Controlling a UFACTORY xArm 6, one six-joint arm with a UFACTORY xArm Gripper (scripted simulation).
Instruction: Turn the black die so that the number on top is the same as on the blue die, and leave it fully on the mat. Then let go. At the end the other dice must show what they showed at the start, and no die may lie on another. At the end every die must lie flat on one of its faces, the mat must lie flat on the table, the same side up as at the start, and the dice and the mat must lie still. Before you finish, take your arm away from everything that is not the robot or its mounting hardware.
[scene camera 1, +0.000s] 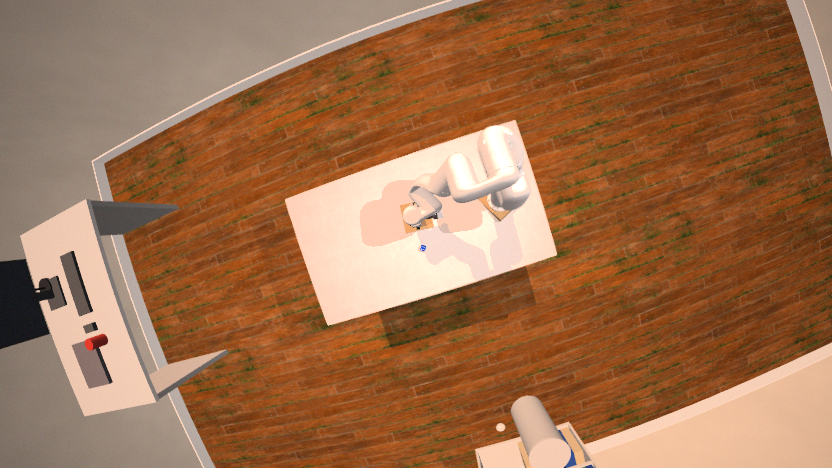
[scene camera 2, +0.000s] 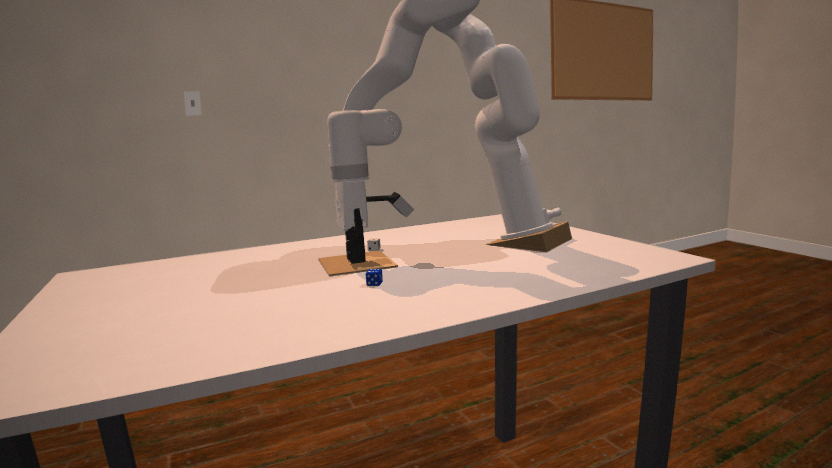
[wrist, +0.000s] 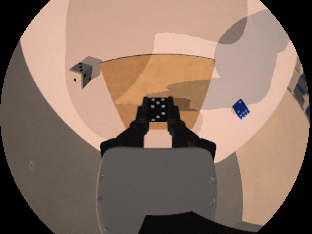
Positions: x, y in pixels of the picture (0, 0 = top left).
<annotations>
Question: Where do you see the gripper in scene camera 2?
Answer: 356, 260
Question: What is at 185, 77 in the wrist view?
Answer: A brown mat.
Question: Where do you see the gripper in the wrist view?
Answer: At 158, 104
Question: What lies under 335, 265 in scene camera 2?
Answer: A brown mat.
</annotations>
